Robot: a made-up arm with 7 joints. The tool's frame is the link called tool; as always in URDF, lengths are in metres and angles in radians. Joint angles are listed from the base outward. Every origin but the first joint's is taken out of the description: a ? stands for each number. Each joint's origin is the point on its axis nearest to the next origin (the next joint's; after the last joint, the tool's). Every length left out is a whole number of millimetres.
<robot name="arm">
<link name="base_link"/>
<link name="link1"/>
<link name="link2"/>
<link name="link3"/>
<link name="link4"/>
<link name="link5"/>
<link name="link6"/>
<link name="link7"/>
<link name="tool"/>
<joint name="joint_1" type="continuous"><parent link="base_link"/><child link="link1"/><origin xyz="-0.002 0.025 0.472" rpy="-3.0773 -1.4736 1.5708"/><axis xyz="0 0 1"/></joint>
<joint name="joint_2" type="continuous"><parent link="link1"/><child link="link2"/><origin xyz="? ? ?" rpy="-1.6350 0.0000 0.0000"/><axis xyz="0 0 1"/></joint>
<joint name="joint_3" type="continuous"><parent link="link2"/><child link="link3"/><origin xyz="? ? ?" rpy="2.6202 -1.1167 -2.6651"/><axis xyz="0 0 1"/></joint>
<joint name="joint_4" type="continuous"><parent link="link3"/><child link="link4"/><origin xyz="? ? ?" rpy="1.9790 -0.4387 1.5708"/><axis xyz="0 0 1"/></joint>
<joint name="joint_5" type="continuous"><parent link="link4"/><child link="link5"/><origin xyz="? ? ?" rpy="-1.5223 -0.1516 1.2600"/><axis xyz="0 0 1"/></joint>
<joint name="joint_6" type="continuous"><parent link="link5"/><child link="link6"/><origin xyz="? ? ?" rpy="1.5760 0.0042 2.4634"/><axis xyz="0 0 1"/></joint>
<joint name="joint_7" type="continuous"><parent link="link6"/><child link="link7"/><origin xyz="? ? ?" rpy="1.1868 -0.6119 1.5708"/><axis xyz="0 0 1"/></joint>
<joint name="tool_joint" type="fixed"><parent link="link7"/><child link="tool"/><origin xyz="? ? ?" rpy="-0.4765 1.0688 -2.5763"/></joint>
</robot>
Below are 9 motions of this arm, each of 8 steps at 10 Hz.
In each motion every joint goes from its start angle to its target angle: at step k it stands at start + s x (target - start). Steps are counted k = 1, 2, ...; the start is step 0. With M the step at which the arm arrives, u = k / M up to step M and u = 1 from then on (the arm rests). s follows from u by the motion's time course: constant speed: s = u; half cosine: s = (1 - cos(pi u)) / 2; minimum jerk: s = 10 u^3 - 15 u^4 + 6 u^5.
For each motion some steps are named. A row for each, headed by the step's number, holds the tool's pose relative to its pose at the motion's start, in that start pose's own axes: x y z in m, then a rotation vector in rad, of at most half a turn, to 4 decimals.
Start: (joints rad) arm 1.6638 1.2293 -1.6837 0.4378 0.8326 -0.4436 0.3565
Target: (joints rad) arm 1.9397 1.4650 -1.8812 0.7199 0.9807 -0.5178 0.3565
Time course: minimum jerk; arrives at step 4
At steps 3, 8:
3: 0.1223 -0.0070 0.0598 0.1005 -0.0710 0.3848
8: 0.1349 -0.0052 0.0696 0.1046 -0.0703 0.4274

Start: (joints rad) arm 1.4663 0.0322 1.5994 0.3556 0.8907 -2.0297 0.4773
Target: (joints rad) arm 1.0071 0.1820 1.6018 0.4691 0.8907 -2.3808 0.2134
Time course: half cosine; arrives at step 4
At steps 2, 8:
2: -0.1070 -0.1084 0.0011 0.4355 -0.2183 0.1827
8: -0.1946 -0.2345 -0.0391 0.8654 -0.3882 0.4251

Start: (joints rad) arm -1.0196 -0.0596 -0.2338 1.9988 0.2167 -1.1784 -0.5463
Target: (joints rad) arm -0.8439 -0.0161 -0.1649 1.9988 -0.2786 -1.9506 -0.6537
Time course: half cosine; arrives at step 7
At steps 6, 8:
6: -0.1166 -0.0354 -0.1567 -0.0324 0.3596 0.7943
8: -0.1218 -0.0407 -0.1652 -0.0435 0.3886 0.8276

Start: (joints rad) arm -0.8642 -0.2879 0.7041 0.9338 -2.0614 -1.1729 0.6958
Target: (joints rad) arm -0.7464 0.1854 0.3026 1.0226 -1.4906 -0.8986 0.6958
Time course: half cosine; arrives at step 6
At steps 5, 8:
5: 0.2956 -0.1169 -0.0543 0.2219 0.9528 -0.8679
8: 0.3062 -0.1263 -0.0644 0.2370 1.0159 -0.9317

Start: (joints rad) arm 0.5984 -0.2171 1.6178 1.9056 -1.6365 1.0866 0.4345
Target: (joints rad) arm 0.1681 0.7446 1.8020 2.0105 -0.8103 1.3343 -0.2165
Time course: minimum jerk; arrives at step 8
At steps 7, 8:
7: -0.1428 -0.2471 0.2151 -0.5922 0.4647 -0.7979
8: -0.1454 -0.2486 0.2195 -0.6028 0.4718 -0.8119

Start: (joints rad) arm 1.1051 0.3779 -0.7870 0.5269 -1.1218 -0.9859 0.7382
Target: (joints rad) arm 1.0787 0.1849 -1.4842 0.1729 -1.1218 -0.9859 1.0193
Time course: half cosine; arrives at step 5
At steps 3, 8:
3: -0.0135 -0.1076 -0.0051 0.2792 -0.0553 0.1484
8: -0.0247 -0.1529 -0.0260 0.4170 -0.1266 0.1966

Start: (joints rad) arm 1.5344 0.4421 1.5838 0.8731 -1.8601 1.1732 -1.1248
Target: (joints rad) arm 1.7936 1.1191 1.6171 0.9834 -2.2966 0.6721 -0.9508
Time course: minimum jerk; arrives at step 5
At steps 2, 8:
2: 0.0023 0.1035 0.0382 -0.0479 0.0433 0.2100
8: -0.0573 0.3394 0.0858 -0.1652 0.1399 0.7428

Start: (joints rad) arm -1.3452 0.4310 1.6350 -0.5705 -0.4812 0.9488 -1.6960
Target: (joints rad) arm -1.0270 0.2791 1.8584 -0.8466 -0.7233 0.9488 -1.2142
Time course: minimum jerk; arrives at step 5
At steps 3, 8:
3: -0.0228 0.1709 0.1074 -0.2893 -0.3734 0.5931
8: -0.0598 0.2382 0.1400 -0.4176 -0.5722 0.8498

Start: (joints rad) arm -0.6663 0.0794 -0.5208 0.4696 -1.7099 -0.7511 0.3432
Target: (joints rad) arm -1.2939 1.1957 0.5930 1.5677 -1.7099 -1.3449 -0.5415
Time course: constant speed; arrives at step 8
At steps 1, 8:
1: -0.0407 0.0674 -0.0469 -0.0050 -0.1433 -0.1194
8: 0.1847 0.3362 -0.4040 0.1581 -1.3148 -0.7468

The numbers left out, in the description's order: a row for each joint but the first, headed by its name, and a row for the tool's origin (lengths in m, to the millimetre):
joint_2: -0.033 -0.191 0.000
joint_3: -0.106 0.000 0.000
joint_4: 0.041 0.083 0.000
joint_5: 0.297 0.060 0.000
joint_6: -0.176 0.097 0.000
joint_7: -0.095 0.042 0.000
tool: -0.032 -0.063 0.000

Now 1 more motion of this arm.
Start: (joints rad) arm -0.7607 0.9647 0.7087 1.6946 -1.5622 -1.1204 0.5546
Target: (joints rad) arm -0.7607 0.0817 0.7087 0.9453 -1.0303 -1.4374 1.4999
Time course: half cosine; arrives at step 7
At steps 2, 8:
2: -0.0146 -0.1030 0.0051 0.1374 -0.0764 0.2815
8: 0.1693 -0.4493 -0.1775 0.7201 -0.7484 1.3092

